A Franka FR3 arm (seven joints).
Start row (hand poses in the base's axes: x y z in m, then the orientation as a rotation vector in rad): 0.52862, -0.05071, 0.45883, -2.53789, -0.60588, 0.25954
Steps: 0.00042, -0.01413, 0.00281, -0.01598, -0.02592, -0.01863; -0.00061, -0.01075, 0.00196, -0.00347, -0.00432, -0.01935; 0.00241, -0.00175, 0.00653, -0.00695, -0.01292, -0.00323; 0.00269, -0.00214, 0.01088, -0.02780, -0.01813, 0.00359; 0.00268, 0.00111, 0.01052, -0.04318, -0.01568, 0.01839; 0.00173, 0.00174, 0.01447, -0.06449, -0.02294, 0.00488; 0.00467, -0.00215, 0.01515, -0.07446, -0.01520, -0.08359; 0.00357, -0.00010, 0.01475, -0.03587, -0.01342, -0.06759; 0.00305, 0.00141, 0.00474, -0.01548, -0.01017, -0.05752; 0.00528, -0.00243, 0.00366, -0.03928, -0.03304, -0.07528; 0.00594, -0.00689, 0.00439, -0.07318, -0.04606, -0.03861
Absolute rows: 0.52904, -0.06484, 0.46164, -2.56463, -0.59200, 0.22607; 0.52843, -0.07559, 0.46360, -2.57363, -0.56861, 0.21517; 0.53084, -0.07734, 0.47013, -2.58424, -0.56936, 0.19990; 0.53353, -0.07948, 0.48101, -2.61454, -0.58173, 0.18703; 0.53621, -0.07837, 0.49153, -2.65530, -0.61383, 0.18702; 0.53794, -0.07663, 0.50600, -2.72169, -0.63180, 0.18089; 0.54261, -0.07878, 0.52115, -2.81746, -0.52415, 0.16647; 0.54618, -0.07888, 0.53590, -2.86851, -0.43232, 0.14500; 0.54923, -0.07747, 0.54064, -2.89463, -0.35168, 0.12425; 0.55451, -0.07990, 0.54430, -2.94717, -0.24821, 0.07175; 0.56045, -0.08679, 0.54869, -3.02781, -0.19913, 0.00783
